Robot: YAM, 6 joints.
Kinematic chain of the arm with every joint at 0, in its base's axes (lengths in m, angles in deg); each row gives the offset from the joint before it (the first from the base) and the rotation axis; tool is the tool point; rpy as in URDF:
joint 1: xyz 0 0 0.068 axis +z
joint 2: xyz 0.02 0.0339 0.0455 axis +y
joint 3: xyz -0.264 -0.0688 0 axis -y
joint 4: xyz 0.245 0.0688 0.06 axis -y
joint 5: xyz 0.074 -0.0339 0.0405 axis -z
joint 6: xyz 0.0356 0 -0.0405 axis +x
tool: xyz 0 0 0 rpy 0 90 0
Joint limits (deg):
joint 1: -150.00..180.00
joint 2: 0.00..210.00
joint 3: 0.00..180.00
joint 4: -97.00..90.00
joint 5: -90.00..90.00
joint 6: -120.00..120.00
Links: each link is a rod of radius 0.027 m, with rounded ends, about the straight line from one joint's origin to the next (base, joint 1, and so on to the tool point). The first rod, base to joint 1, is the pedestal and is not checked.
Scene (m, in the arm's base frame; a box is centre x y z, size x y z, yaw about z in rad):
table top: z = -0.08
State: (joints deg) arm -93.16 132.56 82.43 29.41 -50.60 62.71
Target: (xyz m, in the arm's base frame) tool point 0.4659 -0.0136 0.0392
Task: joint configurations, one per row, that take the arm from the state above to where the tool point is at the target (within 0.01 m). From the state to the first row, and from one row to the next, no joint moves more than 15 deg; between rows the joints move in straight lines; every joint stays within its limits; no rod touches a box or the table.
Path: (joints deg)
1: -78.51 133.78 81.55 29.15 -51.23 62.71
2: -63.85 135.00 80.67 28.90 -51.87 62.71
3: -49.20 136.22 79.79 28.64 -52.50 62.71
4: -34.54 137.44 78.91 28.39 -53.14 62.71
5: -19.89 138.66 78.03 28.13 -53.77 62.71
6: -5.23 139.88 77.15 27.87 -54.40 62.71

